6 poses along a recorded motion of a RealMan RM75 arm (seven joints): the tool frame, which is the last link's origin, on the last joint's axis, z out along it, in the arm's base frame.
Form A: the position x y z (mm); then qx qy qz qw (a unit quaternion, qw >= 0).
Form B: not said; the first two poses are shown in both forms.
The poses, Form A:
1: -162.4, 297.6, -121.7, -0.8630, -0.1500, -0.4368, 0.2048
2: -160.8, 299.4, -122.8, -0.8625, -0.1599, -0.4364, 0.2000
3: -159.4, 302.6, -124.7, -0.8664, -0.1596, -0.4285, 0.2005
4: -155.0, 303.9, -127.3, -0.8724, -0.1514, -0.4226, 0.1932
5: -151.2, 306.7, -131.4, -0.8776, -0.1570, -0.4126, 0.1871
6: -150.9, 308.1, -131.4, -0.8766, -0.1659, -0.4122, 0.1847
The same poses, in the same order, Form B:
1: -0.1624, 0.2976, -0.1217, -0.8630, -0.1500, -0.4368, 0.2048
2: -0.1608, 0.2994, -0.1228, -0.8625, -0.1599, -0.4364, 0.2000
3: -0.1594, 0.3026, -0.1247, -0.8664, -0.1596, -0.4285, 0.2005
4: -0.1550, 0.3039, -0.1273, -0.8724, -0.1514, -0.4226, 0.1932
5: -0.1512, 0.3067, -0.1314, -0.8776, -0.1570, -0.4126, 0.1871
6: -0.1509, 0.3081, -0.1314, -0.8766, -0.1659, -0.4122, 0.1847
